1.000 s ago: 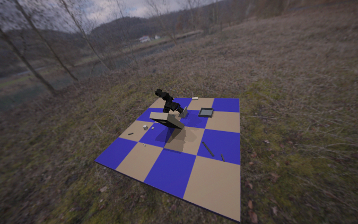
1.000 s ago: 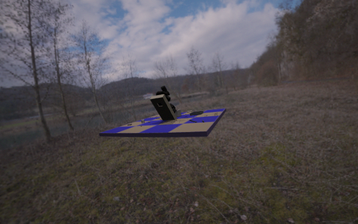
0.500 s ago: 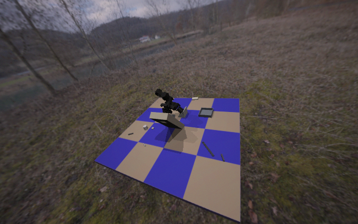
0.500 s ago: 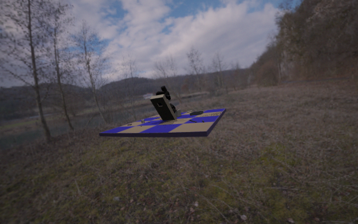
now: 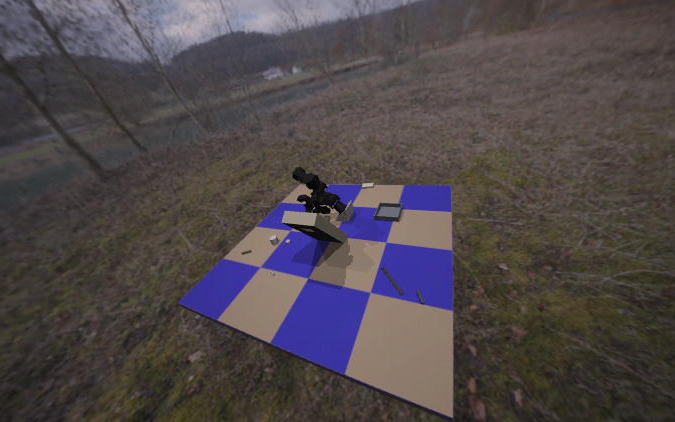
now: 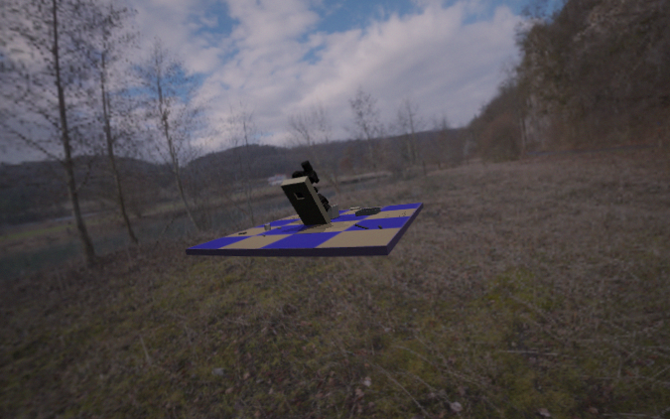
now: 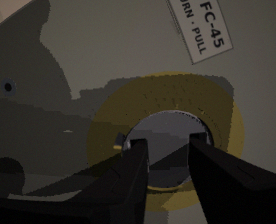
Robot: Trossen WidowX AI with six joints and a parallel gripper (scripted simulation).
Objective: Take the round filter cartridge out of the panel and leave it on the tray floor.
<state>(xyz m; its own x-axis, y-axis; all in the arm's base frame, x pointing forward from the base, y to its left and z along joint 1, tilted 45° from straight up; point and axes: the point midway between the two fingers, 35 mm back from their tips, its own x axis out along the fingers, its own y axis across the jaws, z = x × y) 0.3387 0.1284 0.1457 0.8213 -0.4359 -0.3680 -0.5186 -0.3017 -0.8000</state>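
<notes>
My gripper tip is now 1 cm short of the round grey filter cartridge and 1 cm above it. The rest, counted from my gripper tip: square grey tray 42 cm behind, 30 cm to the left, 24 cm below; tan service panel 8 cm below, 4 cm behind.
</notes>
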